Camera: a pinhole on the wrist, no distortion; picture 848 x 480 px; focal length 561.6 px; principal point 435.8 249.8 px. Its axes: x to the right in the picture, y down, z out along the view. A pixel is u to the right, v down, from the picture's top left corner.
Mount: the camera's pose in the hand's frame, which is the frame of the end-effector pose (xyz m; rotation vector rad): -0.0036 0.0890 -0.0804 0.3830 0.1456 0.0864
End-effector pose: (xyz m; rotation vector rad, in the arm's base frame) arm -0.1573 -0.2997 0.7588 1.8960 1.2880 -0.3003
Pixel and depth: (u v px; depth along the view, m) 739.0 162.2 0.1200
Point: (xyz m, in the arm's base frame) -0.0875 -0.2619 0.7191
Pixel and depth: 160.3 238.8 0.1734
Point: -0.1527 -0.4058 0.7435
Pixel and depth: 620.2 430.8 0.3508
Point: 0.0444 -0.4013 0.5284
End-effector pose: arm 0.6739 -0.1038 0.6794 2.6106 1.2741 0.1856
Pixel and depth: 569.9 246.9 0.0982
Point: 0.7388 -0.1100 0.6879
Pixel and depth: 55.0 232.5 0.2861
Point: 0.5910 -0.2250 0.4697
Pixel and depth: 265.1 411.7 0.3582
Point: 0.7324 -0.2211 0.3989
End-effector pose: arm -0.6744 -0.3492 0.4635 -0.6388 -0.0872 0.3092
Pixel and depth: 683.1 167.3 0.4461
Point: -0.4432 -0.1928 0.7510
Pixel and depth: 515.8 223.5 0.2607
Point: -0.6259 -0.2506 0.5902
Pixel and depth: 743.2 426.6 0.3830
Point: -0.5026 -0.0398 0.6421
